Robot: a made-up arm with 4 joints. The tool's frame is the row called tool.
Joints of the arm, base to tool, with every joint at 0 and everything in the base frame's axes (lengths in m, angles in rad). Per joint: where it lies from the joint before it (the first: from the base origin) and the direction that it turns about. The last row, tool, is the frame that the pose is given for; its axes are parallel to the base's.
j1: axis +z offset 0 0 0.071
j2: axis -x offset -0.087 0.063 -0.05
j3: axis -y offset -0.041 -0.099 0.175
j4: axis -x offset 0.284 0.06 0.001
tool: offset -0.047 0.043 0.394
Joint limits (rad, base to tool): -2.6..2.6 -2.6..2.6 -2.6..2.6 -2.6..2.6
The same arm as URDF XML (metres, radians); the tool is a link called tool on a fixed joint. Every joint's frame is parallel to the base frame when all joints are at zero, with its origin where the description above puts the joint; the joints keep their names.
<robot name="arm">
<joint name="j1" type="revolute"><parent link="base_link"/><child link="link1"/><origin xyz="0 0 0.071" rpy="0 0 0"/><axis xyz="0 0 1"/><limit lower="-2.6" upper="2.6"/></joint>
<joint name="j2" type="revolute"><parent link="link1"/><child link="link2"/><origin xyz="-0.087 0.063 -0.05" rpy="0 0 0"/><axis xyz="-1 0 0"/><limit lower="-2.6" upper="2.6"/></joint>
<joint name="j3" type="revolute"><parent link="link2"/><child link="link3"/><origin xyz="-0.041 -0.099 0.175" rpy="0 0 0"/><axis xyz="0 -1 0"/><limit lower="-2.6" upper="2.6"/></joint>
<joint name="j4" type="revolute"><parent link="link3"/><child link="link4"/><origin xyz="0.284 0.06 0.001" rpy="0 0 0"/><axis xyz="-1 0 0"/><limit lower="-2.6" upper="2.6"/></joint>
<joint name="tool_joint" type="fixed"><parent link="link4"/><child link="tool"/><origin xyz="-0.047 0.043 0.394" rpy="0 0 0"/></joint>
<link name="base_link"/>
<link name="link1"/>
<link name="link2"/>
<link name="link3"/>
<link name="link4"/>
<link name="tool"/>
</robot>

